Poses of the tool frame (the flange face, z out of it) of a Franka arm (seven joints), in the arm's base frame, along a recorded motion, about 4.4 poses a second.
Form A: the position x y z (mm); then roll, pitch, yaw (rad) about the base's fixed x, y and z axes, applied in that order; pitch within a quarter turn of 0, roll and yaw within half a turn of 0.
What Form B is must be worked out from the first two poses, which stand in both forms.
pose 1, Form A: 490.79 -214.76 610.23 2.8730 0.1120 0.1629
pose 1, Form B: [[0.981 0.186 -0.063 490.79], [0.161 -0.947 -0.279 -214.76], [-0.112 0.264 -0.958 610.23], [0 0 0 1]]
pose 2, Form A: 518.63 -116.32 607.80 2.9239 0.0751 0.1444
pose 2, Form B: [[0.987 0.157 -0.041 518.63], [0.143 -0.964 -0.224 -116.32], [-0.075 0.215 -0.974 607.80], [0 0 0 1]]
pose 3, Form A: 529.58 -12.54 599.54 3.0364 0.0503 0.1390
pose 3, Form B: [[0.989 0.143 -0.035 529.58], [0.138 -0.984 -0.111 -12.54], [-0.050 0.105 -0.993 599.54], [0 0 0 1]]
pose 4, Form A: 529.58 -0.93 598.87 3.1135 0.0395 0.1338
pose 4, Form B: [[0.990 0.134 -0.035 529.58], [0.133 -0.991 -0.033 -0.93], [-0.039 0.028 -0.999 598.87], [0 0 0 1]]
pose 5, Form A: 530.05 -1.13 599.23 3.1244 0.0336 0.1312
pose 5, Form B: [[0.991 0.131 -0.031 530.05], [0.131 -0.991 -0.021 -1.13], [-0.034 0.017 -0.999 599.23], [0 0 0 1]]
